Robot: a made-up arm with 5 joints.
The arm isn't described. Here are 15 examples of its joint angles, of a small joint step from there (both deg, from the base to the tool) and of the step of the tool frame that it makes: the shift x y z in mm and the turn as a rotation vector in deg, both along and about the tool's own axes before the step.
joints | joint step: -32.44 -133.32 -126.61 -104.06 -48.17 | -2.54 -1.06 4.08 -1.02 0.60
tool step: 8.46 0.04 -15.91 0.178 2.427 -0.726
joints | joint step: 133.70 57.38 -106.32 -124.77 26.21 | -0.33 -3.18 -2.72 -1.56 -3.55
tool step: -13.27 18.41 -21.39 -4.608 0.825 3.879
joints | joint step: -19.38 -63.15 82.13 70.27 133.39 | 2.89 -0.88 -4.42 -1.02 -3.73
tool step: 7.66 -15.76 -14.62 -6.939 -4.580 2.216
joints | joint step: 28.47 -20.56 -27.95 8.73 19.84 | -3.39 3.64 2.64 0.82 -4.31
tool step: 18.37 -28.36 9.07 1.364 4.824 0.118
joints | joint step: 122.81 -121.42 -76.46 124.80 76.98 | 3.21 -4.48 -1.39 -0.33 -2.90
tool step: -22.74 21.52 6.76 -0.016 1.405 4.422
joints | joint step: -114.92 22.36 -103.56 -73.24 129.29 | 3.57 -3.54 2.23 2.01 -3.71
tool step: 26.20 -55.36 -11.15 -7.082 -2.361 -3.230
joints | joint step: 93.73 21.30 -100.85 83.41 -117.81 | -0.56 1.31 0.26 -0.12 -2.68
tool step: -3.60 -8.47 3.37 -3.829 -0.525 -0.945
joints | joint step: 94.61 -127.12 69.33 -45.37 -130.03 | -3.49 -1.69 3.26 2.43 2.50
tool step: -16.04 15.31 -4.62 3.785 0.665 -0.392
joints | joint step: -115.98 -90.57 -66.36 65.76 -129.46 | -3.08 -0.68 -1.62 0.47 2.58
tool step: 8.45 10.15 0.14 3.564 -0.101 3.794
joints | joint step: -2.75 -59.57 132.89 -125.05 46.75 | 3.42 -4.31 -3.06 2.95 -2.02
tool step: 40.37 -35.44 -39.92 1.609 7.923 -3.529
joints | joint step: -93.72 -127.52 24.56 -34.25 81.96 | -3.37 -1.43 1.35 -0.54 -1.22
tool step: -23.98 2.44 -16.74 -2.838 -1.487 2.770
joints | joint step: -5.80 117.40 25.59 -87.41 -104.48 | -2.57 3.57 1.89 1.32 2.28
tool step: 41.72 28.92 3.30 2.727 -0.678 5.509
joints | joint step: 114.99 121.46 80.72 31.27 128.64 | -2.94 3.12 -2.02 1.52 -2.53
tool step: 40.28 -23.81 -1.69 -4.204 -6.032 -1.059
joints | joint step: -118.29 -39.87 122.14 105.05 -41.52 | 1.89 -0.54 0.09 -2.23 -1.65
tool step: -13.67 -5.99 2.70 -1.137 0.181 -1.551
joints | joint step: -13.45 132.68 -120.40 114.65 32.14 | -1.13 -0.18 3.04 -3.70 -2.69
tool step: -25.69 7.14 6.64 -3.054 -2.544 4.211
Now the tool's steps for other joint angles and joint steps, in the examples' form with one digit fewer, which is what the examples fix.
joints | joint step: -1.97 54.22 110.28 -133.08 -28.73 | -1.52 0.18 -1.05 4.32 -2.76
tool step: 20.8 7.9 -18.4 -3.09 4.44 3.16
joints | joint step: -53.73 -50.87 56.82 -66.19 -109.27 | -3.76 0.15 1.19 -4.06 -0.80
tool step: -65.9 -16.9 -13.6 -1.05 5.88 -4.73
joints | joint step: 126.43 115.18 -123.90 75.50 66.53 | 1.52 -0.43 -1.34 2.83 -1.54
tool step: 25.3 -14.3 -9.0 -2.11 1.20 -4.08
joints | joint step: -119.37 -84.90 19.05 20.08 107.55 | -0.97 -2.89 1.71 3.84 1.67
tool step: 6.6 -1.6 14.4 3.28 0.44 -0.98
